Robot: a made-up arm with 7 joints. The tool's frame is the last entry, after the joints. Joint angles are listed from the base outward. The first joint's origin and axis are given. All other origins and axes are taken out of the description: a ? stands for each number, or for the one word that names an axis. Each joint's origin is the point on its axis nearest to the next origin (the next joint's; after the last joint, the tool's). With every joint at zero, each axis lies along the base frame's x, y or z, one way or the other. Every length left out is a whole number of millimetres.
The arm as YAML. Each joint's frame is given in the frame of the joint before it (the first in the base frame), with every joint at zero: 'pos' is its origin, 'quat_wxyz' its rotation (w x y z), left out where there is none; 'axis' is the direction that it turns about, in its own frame. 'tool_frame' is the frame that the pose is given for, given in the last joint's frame.
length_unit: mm
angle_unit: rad
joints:
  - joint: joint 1
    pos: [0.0, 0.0, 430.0]
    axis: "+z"
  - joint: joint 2
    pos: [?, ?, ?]
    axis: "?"
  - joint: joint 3
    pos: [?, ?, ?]
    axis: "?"
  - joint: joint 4
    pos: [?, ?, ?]
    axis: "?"
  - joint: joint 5
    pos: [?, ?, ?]
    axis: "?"
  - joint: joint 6
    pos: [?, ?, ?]
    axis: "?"
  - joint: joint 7
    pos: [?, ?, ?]
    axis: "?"
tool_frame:
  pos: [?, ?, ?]
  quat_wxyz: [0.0, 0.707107, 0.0, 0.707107]
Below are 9 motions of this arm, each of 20 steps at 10 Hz.
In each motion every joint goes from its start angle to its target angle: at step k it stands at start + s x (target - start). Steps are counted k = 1, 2, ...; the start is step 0. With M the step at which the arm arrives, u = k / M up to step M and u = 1 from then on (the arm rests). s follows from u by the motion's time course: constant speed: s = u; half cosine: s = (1 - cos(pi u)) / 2; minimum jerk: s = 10 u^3 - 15 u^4 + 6 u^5.
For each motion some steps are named. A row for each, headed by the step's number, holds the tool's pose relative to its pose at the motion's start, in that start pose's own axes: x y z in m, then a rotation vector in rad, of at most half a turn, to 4 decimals.
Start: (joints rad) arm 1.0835 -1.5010 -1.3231 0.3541 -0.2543 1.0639 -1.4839
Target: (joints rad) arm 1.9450 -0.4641 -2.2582 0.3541 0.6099 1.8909 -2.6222
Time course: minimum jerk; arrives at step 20
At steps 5, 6, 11, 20:
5: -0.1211 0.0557 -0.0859 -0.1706 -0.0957 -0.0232
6: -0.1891 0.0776 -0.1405 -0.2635 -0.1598 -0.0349
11: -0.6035 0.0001 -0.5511 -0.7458 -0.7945 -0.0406
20: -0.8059 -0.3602 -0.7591 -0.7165 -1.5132 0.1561

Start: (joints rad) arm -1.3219 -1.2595 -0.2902 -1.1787 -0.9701 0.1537 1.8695
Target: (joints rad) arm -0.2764 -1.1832 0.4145 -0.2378 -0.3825 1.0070 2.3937
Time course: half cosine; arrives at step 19
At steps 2, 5, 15, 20:
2: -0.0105 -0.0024 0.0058 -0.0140 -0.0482 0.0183
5: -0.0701 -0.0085 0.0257 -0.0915 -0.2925 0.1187
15: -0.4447 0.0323 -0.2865 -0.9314 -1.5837 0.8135
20: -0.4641 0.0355 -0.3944 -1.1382 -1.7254 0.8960

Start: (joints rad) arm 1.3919 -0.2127 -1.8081 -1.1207 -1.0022 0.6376 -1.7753
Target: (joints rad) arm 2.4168 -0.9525 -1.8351 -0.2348 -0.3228 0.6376 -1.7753
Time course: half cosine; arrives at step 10
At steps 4, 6, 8, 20:
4: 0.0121 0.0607 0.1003 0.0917 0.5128 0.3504
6: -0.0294 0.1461 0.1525 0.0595 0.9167 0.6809
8: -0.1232 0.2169 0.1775 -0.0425 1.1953 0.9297
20: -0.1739 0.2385 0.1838 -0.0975 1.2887 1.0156

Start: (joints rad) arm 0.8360 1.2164 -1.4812 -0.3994 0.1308 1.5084 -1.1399
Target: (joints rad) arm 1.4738 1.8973 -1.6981 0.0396 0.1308 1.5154 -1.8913
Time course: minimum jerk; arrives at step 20
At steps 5, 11, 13, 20:
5: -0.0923 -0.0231 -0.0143 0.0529 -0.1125 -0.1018
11: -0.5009 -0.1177 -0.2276 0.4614 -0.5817 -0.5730
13: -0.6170 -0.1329 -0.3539 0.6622 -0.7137 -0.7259
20: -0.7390 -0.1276 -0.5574 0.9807 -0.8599 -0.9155

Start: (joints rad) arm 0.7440 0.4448 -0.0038 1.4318 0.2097 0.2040 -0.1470
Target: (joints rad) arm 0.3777 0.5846 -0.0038 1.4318 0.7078 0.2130 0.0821
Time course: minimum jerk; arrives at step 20
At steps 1, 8, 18, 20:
1: -0.0001 0.0001 -0.0001 0.0002 0.0003 0.0006
8: -0.0365 0.0141 -0.0320 0.0654 0.0805 0.1687
18: -0.1085 0.0100 -0.0934 0.2151 0.2692 0.4750
20: -0.1093 0.0097 -0.0941 0.2171 0.2717 0.4784

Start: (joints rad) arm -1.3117 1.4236 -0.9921 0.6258 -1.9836 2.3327 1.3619
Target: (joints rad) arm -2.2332 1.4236 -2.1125 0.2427 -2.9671 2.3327 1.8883
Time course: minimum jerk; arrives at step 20
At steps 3, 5, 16, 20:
3: 0.0133 -0.0034 -0.0014 -0.0154 -0.0281 -0.0468
5: 0.0503 -0.0130 -0.0067 -0.0675 -0.1090 -0.1800
16: 0.4558 -0.1313 -0.2491 -1.3336 -0.7945 -1.2830
20: 0.4872 -0.1517 -0.2814 -1.4639 -0.8189 -1.3236

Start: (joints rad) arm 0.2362 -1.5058 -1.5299 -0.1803 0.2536 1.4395 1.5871
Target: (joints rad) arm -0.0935 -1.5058 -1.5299 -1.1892 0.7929 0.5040 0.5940
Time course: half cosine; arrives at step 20
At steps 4, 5, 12, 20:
4: 0.0028 -0.0050 -0.0027 -0.0259 -0.0263 -0.0494
5: 0.0039 -0.0076 -0.0046 -0.0388 -0.0444 -0.0770
12: -0.0103 -0.0311 -0.0448 -0.0962 -0.3542 -0.4232
20: -0.0484 -0.0459 -0.1000 -0.0212 -0.6542 -0.7492

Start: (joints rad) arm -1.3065 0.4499 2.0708 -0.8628 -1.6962 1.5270 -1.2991
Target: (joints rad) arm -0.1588 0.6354 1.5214 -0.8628 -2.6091 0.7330 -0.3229
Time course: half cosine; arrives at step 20
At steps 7, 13, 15, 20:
7: -0.1018 0.0261 0.0587 0.2071 -0.2096 0.1947
13: -0.3399 -0.0156 0.1313 0.4571 -0.7663 0.5026
15: -0.4163 -0.0499 0.1394 0.4985 -0.9630 0.5701
20: -0.5063 -0.1021 0.1392 0.5270 -1.2093 0.6274

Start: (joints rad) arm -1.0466 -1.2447 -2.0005 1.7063 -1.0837 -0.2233 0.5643
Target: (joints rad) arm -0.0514 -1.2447 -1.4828 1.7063 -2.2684 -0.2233 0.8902
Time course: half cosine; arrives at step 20
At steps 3, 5, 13, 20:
3: -0.0205 0.0359 -0.0288 -0.0026 0.0775 0.0495
5: -0.0621 0.0992 -0.0724 -0.0057 0.2059 0.1439
13: -0.5057 0.4859 -0.1449 -0.0115 0.8788 1.0175
20: -0.7766 0.5850 -0.0441 -0.0330 1.0620 1.5632

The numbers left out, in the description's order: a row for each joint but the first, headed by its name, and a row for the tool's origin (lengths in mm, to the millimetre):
joint 2: xyz 0.0 -90.0 0.0, axis -y
joint 3: xyz 0.0 0.0 510.0, axis +z
joint 4: xyz 20.0 50.0 0.0, axis +y
joint 5: xyz -10.0 0.0 440.0, axis +z
joint 6: xyz 0.0 -140.0 0.0, axis -y
joint 7: xyz 20.0 0.0 130.0, axis +x
tool: xyz 0.0 0.0 0.0

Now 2 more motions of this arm.
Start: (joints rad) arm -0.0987 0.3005 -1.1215 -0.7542 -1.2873 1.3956 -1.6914
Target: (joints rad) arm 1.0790 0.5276 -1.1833 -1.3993 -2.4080 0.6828 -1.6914
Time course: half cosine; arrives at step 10
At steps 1, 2, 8, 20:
1: -0.0040 -0.0112 0.0020 0.0401 -0.0142 -0.0114
2: -0.0140 -0.0452 0.0066 0.1598 -0.0529 -0.0458
8: 0.0167 -0.4923 -0.1405 1.6691 -0.1997 -0.7107
20: 0.0323 -0.5340 -0.1866 1.8296 -0.1836 -0.8436

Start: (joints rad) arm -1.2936 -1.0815 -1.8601 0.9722 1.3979 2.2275 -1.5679
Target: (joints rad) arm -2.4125 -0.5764 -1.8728 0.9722 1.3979 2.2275 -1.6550
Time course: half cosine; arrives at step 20
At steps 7, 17, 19, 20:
7: -0.2333 0.0540 0.0679 -0.1146 -0.2202 -0.2511
17: -0.6109 0.4716 0.0369 -0.5134 -0.6556 -0.8884
19: -0.6195 0.5100 0.0258 -0.5479 -0.6795 -0.9350
20: -0.6203 0.5150 0.0243 -0.5523 -0.6825 -0.9409

